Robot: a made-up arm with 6 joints.
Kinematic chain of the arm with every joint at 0, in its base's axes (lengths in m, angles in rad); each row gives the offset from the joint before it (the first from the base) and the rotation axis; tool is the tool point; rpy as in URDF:
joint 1: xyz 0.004 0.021 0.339 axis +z
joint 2: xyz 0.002 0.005 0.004 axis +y
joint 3: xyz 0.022 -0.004 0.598 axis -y
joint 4: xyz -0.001 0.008 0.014 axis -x
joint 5: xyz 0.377 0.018 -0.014 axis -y
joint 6: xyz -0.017 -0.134 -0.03 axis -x
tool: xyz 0 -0.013 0.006 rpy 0.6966 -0.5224 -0.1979
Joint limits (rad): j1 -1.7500..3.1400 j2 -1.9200..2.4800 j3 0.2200..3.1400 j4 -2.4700..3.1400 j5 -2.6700..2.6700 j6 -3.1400..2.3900
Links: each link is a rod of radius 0.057 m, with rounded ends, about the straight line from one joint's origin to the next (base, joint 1, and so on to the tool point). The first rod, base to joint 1, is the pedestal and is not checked.
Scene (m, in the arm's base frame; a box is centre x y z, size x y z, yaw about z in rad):
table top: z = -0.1
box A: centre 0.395 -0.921 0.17 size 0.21 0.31 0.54 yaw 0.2
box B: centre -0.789 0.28 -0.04 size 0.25 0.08 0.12 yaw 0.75
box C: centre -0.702 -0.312 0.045 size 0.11 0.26 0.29 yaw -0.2
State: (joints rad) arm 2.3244 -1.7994 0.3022 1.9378 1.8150 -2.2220
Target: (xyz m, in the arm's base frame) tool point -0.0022 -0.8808 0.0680
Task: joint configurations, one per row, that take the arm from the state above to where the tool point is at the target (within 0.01 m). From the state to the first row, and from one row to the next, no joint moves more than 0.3 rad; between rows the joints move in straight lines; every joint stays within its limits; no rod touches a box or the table.
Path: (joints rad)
1: 2.1802 -1.5199 0.5497 2.0718 1.5957 -2.3417
2: 2.0360 -1.2404 0.7972 2.2058 1.3763 -2.4614
3: 1.8917 -0.9609 1.0447 2.3398 1.1570 -2.5811
4: 1.8180 -1.1050 1.3117 2.2459 1.2969 -2.4923
5: 1.7443 -1.2491 1.5788 2.1520 1.4369 -2.4035
6: 1.6706 -1.3933 1.8458 2.0580 1.5769 -2.3147
7: 1.5968 -1.5374 2.1129 1.9641 1.7169 -2.2259

